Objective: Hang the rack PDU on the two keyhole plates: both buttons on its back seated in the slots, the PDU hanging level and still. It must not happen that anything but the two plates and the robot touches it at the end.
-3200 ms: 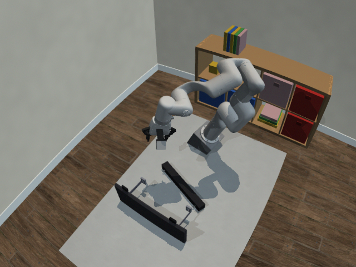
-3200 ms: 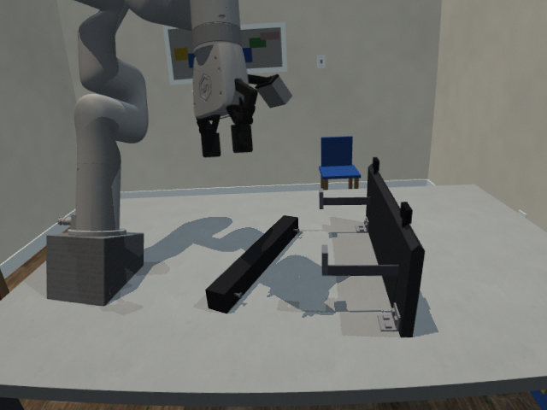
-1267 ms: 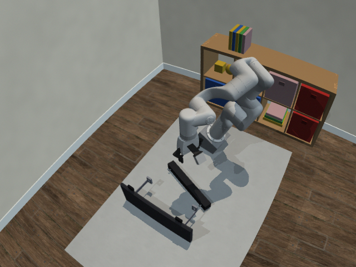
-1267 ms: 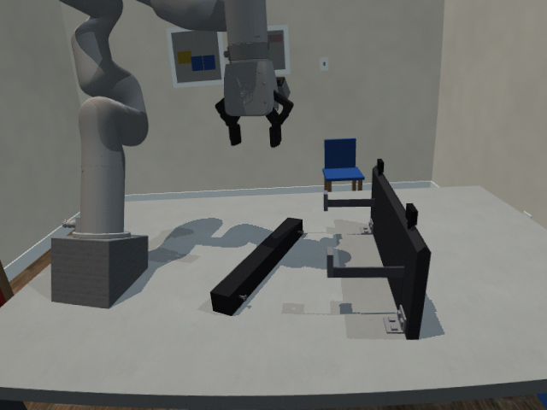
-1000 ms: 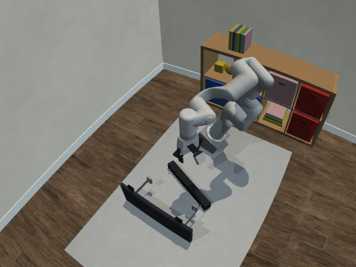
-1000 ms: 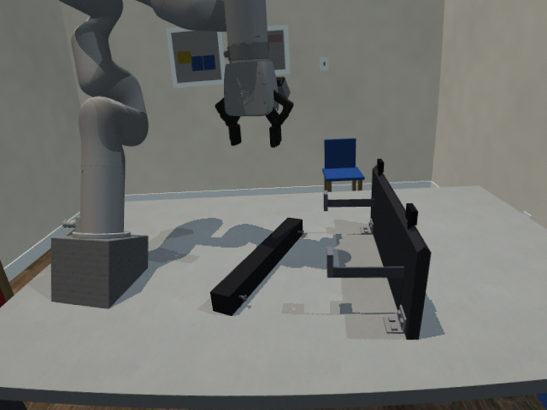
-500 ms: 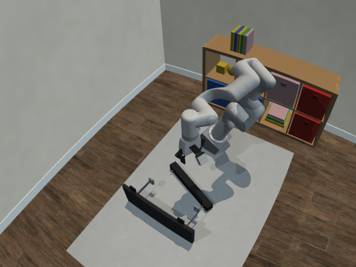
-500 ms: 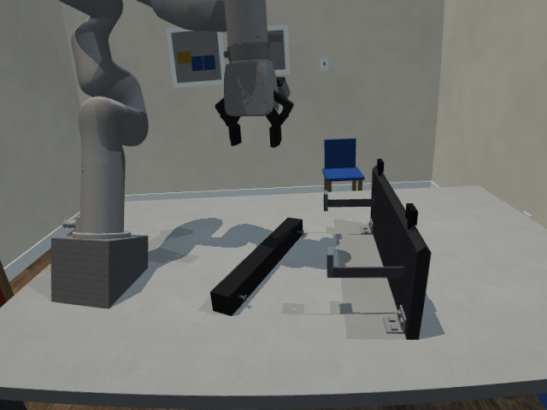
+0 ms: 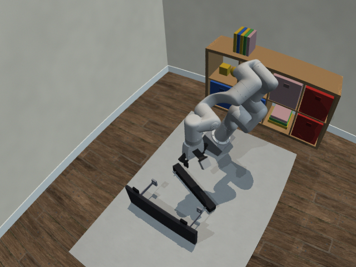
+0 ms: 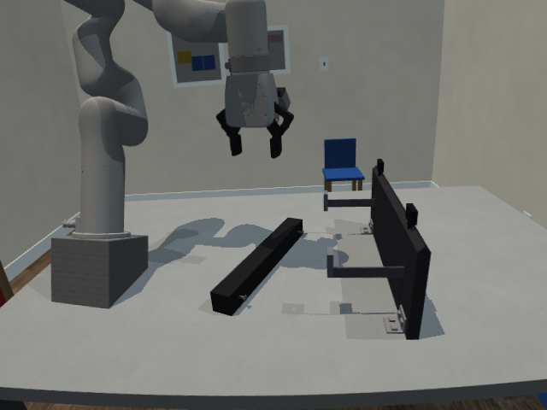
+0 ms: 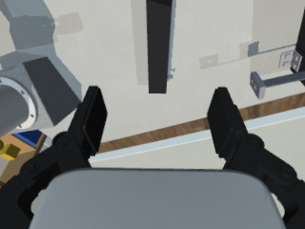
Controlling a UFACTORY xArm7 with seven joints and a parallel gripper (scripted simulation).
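Right now the rack PDU is 25 cm below my hand, 2 cm ahead of it and 1 cm to the right of it. Round my hand: black upright panel 27 cm ahead, 19 cm below, 8 cm to the right.
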